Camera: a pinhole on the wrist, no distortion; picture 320 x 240 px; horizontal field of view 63.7 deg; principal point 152.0 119.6 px. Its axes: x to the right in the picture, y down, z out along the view. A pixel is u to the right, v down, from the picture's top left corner.
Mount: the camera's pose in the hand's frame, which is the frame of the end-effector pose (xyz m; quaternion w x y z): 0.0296 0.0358 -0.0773 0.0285 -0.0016 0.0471 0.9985
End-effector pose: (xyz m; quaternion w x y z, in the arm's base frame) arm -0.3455 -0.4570 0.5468 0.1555 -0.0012 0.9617 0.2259
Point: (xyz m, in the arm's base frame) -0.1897 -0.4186 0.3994
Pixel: 277.0 228.3
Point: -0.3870 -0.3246 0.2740
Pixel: 75.1 163.6
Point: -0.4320 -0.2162 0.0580
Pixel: 52.0 149.9
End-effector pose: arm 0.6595 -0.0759 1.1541 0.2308 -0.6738 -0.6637 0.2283
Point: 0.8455 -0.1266 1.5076
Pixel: behind the camera
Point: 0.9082 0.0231 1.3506
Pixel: behind the camera
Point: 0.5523 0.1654 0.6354
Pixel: 60.5 50.1
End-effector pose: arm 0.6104 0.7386 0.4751 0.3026 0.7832 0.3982 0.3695
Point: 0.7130 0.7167 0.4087
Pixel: 185.1 191.6
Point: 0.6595 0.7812 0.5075
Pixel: 41.9 173.6
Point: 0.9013 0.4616 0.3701
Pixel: 262.2 67.7
